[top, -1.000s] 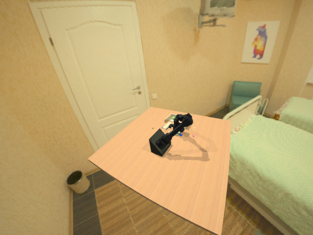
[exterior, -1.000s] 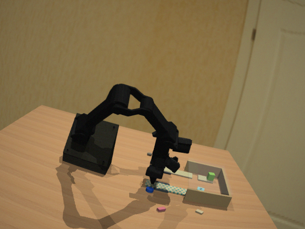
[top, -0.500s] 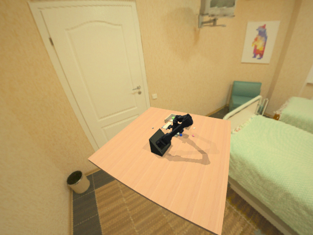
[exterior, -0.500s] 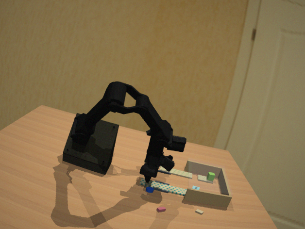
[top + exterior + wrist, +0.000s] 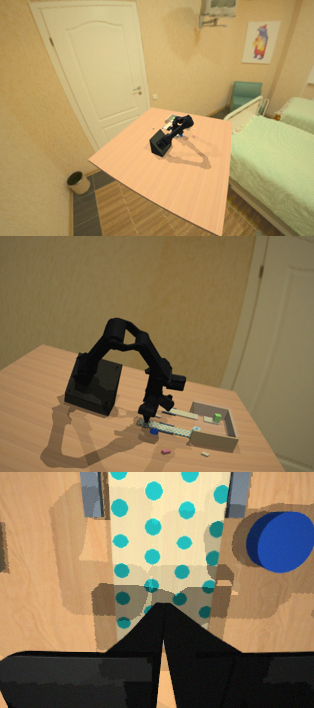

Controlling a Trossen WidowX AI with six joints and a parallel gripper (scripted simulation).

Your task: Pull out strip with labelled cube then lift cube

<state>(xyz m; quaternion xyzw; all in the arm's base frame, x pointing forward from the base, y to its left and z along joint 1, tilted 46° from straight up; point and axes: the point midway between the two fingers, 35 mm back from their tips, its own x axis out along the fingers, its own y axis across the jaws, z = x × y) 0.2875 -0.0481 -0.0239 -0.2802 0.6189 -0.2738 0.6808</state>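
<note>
Right now the light blue labelled cube is 20 cm ahead of my gripper tip, 2 cm above it and 1 cm to the right of it. The rest, counted from my gripper tip: pink block (19 cm to the right, 10 cm ahead); then blue disc (6 cm to the right, 4 cm ahead).
</note>
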